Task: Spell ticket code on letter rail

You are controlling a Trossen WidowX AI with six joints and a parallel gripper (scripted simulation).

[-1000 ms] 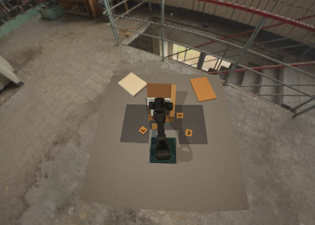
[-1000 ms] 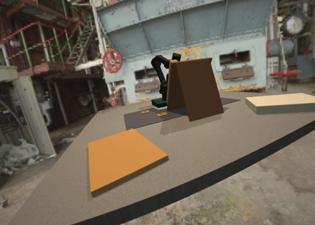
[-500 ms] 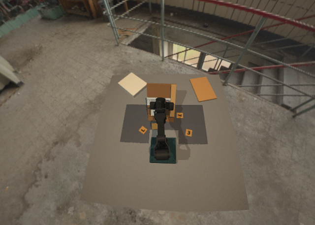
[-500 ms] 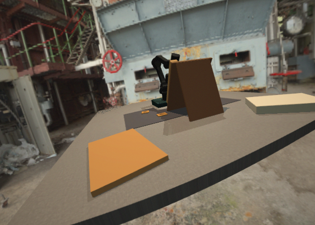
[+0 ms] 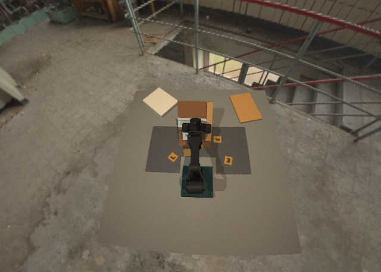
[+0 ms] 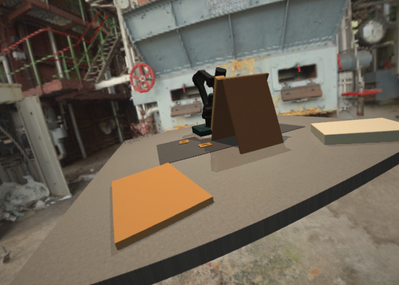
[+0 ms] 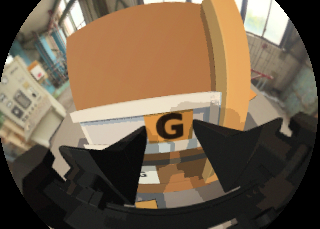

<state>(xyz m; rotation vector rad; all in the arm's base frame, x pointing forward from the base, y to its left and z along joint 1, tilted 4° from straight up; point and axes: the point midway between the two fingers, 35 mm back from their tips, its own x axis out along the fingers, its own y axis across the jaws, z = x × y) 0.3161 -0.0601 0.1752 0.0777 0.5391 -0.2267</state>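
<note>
The white ticket is 9 cm below my gripper tip, 8 cm to the left of it and 4 cm behind it. Also, from my gripper tip: 7 tile 17 cm below, 14 cm to the right, 8 cm behind; then orange tile marked g right at my gripper tip; then dark mat 17 cm below, 16 cm behind, 3 cm to the left.
</note>
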